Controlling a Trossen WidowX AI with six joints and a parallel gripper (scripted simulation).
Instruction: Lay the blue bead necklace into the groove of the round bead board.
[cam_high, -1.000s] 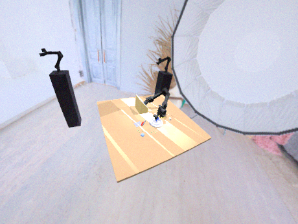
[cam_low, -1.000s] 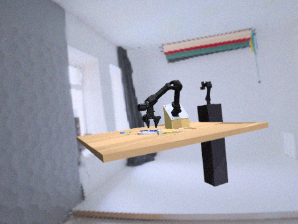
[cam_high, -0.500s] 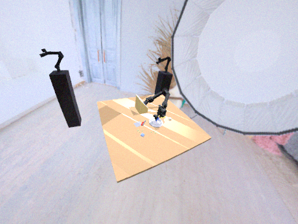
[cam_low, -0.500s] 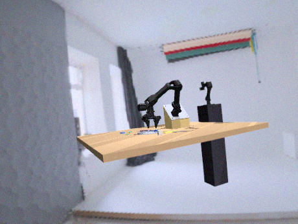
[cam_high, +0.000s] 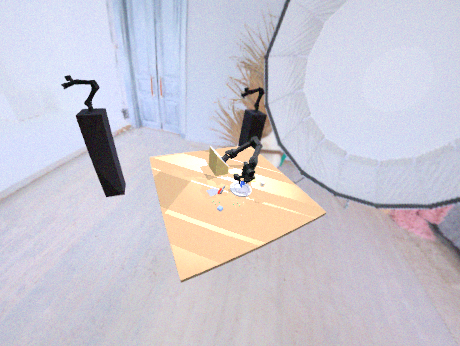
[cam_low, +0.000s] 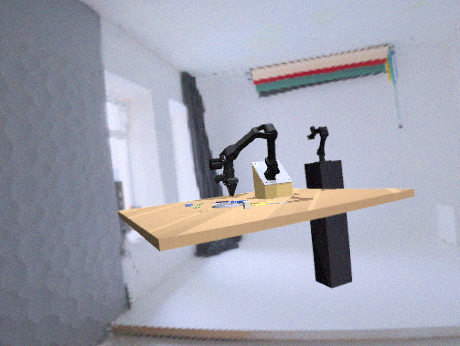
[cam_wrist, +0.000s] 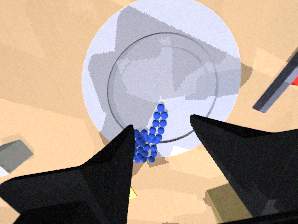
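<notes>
Right now my gripper tip is 40 mm above the round bead board, 10 mm to the left of it and 10 mm short of it. From my gripper tip the other things lie so: yellow flat piece (150 mm to the left, 120 mm behind, 50 mm below); then red-and-grey object (200 mm to the right, 50 mm below, 20 mm behind); then white cylinder (220 mm to the left, 30 mm below, 10 mm ahead).
</notes>
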